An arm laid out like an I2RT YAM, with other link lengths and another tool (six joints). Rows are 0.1 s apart.
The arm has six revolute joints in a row. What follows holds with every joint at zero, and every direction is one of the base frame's.
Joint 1 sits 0.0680 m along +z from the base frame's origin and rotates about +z.
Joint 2 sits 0.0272 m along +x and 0.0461 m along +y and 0.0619 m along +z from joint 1 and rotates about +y.
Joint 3 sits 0.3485 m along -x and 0.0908 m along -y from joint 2 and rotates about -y.
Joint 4 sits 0.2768 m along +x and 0.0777 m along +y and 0.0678 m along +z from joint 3 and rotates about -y.
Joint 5 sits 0.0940 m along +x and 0.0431 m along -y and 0.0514 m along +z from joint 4 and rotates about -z.
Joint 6 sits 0.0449 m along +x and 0.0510 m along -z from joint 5 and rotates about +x.
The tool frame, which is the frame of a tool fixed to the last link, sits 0.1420 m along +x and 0.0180 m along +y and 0.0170 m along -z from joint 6; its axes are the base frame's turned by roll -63.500, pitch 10.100 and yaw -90.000 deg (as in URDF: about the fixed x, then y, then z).
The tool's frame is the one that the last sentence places.
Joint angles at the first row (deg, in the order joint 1, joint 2, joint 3, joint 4, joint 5, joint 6):
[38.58, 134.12, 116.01, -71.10, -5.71, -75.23]
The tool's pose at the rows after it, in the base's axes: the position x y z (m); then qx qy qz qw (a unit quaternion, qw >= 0):
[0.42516, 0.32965, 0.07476, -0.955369, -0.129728, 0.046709, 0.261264]
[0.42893, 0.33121, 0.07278, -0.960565, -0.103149, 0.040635, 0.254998]
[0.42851, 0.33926, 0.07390, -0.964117, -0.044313, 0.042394, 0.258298]
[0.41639, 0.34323, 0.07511, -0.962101, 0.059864, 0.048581, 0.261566]
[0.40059, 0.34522, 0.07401, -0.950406, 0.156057, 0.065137, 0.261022]
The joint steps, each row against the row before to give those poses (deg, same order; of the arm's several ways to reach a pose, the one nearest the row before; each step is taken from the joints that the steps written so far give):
[0.09, 0.53, 0.53, -0.27, 1.31, -1.94]
[0.00, 1.40, 2.19, -1.13, 0.71, 3.14]
[0.00, 2.55, 4.92, -3.42, -1.22, 6.50]
[-0.26, 0.79, 1.33, -2.38, -2.63, 11.08]
[-0.44, 0.00, -1.05, -1.24, -3.52, 9.67]

